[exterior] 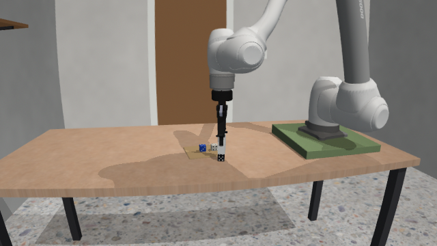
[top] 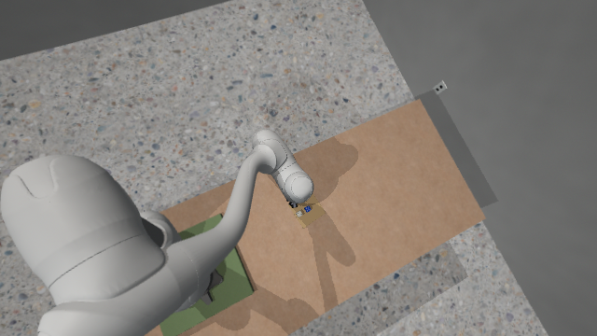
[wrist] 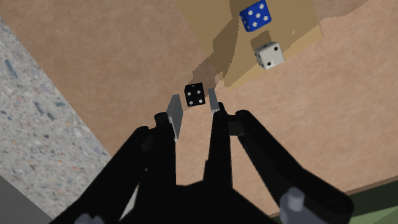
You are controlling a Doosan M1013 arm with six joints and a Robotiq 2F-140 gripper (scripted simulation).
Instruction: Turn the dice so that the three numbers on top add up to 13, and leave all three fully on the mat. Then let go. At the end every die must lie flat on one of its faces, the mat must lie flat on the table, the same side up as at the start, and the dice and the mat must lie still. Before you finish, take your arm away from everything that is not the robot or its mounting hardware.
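Right now the black die is 5 cm below my hand. Round my hand: white die (11 cm to the right, 5 cm below, 1 cm behind); blue die (11 cm to the right, 5 cm below, 4 cm ahead); tan mat (11 cm to the right, 6 cm below, 4 cm ahead).
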